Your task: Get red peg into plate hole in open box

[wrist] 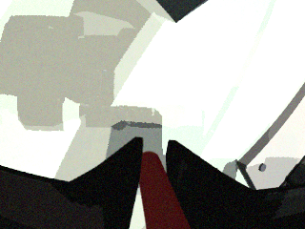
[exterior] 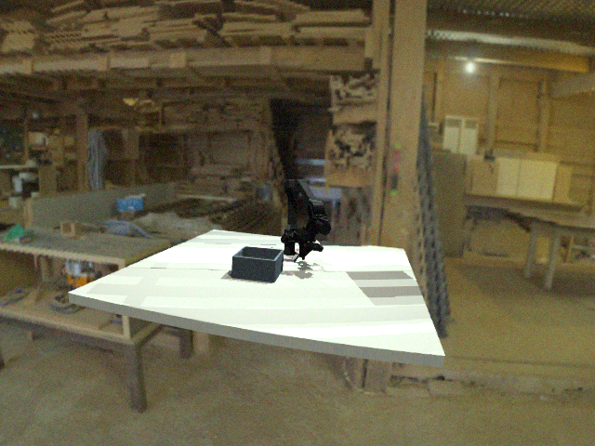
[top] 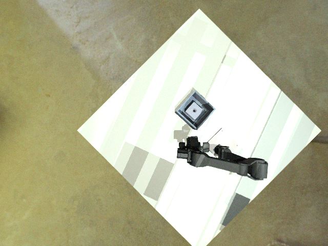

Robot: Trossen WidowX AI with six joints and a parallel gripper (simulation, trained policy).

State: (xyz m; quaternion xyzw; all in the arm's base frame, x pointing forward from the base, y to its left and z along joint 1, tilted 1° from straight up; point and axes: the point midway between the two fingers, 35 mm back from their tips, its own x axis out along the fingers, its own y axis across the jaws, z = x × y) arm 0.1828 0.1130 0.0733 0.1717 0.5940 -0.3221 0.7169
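My gripper tip is now 15 cm short of the dark box, 16 cm to the left of it and 3 cm above it. The rest, counted from my gripper tip: red peg (1 cm behind, 1 cm to the left, 3 cm above).
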